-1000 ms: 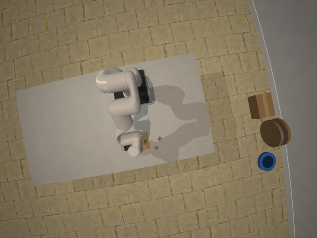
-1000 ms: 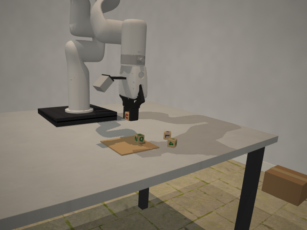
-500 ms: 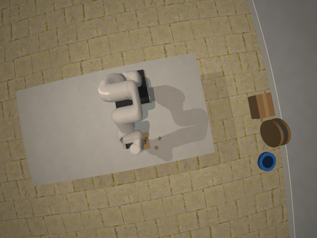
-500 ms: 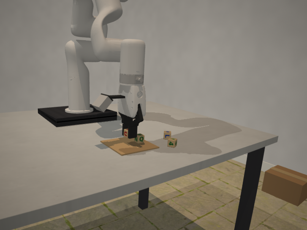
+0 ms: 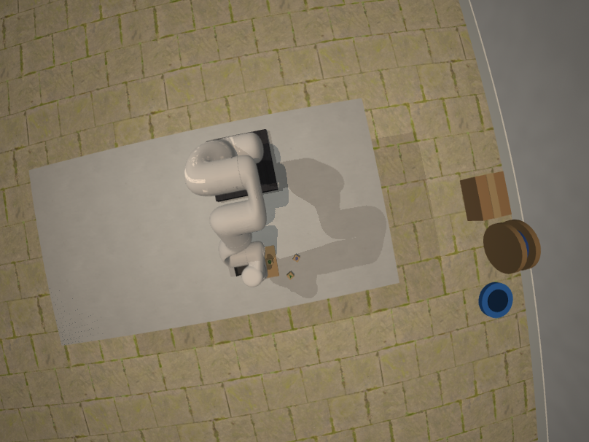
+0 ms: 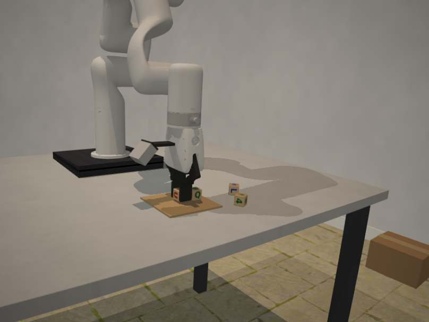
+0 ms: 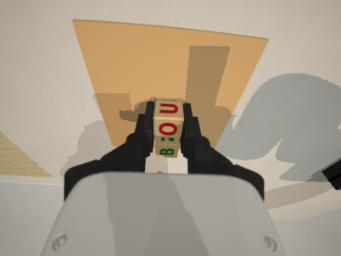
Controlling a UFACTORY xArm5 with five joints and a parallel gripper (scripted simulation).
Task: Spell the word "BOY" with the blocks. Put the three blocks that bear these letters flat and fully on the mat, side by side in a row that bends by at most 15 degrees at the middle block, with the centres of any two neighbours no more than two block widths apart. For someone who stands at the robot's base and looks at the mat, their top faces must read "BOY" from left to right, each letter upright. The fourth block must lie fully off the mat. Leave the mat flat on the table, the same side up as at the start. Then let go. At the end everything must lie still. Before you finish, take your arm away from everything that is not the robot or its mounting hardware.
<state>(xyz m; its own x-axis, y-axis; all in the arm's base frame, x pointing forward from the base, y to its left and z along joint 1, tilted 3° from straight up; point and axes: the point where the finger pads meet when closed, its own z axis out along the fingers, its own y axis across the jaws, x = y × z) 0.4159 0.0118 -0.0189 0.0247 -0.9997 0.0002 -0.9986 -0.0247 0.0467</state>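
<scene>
My gripper is now 3 cm above the tan mat.
</scene>
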